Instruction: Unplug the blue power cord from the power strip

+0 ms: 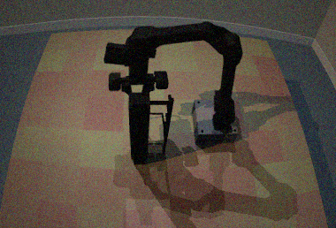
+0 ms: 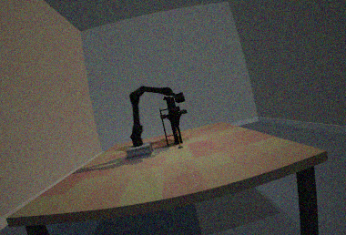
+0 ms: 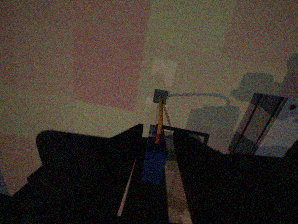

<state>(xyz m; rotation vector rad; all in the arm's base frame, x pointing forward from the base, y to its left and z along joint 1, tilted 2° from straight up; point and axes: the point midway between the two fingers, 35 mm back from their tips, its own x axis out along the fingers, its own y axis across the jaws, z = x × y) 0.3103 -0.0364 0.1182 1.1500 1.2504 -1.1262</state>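
The blue plug lies 10 mm behind my gripper tip, 70 mm to the left of it and 10 mm below it. Round my gripper tip: black upright block (10 mm behind, 170 mm to the left, 20 mm above).
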